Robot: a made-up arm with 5 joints.
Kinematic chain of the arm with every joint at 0, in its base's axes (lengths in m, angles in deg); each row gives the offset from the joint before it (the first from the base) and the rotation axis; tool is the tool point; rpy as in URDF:
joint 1: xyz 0 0 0.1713 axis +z
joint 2: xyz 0 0 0 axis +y
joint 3: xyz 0.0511 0 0.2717 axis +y
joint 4: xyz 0.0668 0 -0.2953 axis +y
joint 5: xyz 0.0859 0 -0.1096 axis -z
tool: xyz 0 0 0 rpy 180 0 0
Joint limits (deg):
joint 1: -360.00..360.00
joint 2: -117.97..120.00
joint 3: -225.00..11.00
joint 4: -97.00..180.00
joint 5: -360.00..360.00
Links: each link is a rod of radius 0.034 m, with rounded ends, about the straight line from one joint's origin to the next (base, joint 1, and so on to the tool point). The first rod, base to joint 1, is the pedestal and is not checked.
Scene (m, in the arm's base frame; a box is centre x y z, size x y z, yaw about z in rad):
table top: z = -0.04
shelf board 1: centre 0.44 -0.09 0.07 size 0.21 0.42 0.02 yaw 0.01
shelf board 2: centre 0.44 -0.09 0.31 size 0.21 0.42 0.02 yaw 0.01
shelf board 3: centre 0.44 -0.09 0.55 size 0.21 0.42 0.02 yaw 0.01
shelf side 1: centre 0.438 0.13 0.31 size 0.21 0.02 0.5 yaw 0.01
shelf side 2: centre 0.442 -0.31 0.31 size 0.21 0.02 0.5 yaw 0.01
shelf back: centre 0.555 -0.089 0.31 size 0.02 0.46 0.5 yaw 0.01
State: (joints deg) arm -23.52 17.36 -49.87 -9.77 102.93
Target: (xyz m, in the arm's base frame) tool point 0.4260 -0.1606 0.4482
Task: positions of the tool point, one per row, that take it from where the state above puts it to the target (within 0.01 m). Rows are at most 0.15 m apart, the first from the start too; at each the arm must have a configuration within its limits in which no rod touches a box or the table.
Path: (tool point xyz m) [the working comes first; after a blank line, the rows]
Joints at the target: -20.66 -3.04 -62.16 -15.05 102.93
Straight joint move there: touches shelf board 2.

1: 0.3643 -0.2095 0.1891
2: 0.2858 -0.2097 0.1892
3: 0.2114 -0.1947 0.1790
4: 0.2476 -0.1964 0.3092
5: 0.2391 -0.1625 0.4482
6: 0.2979 -0.1698 0.4584
7: 0.3611 -0.1697 0.4584
8: 0.4260 -0.1606 0.4482

